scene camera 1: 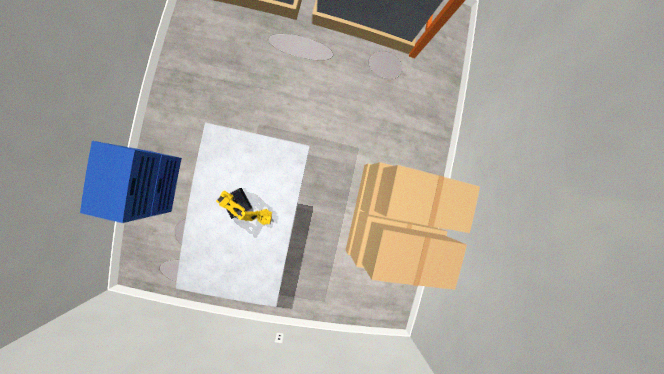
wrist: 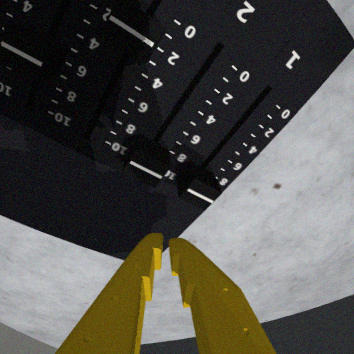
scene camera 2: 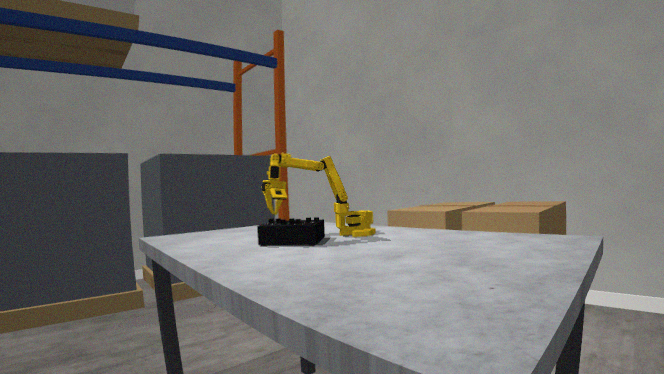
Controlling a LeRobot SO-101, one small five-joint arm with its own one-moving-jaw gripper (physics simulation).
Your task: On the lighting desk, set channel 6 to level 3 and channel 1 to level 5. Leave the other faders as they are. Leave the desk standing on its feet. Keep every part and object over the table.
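Note:
The black lighting desk stands upright on the table. In the wrist view, the channel 1 fader sits at the high-number end of its slot, past the 8 mark. The channel 2 fader is also at its 10 end. A third fader sits near the low end of its scale. Channel 6 does not show in the wrist view. My gripper is shut and empty. Its tips are above the desk's edge near the channel 1 fader, apart from the knob in the wrist view.
The grey table carries the desk and the arm's yellow base. Other faders stand along the desk, one at the wrist view's left. Cardboard boxes and a blue cabinet are off the table.

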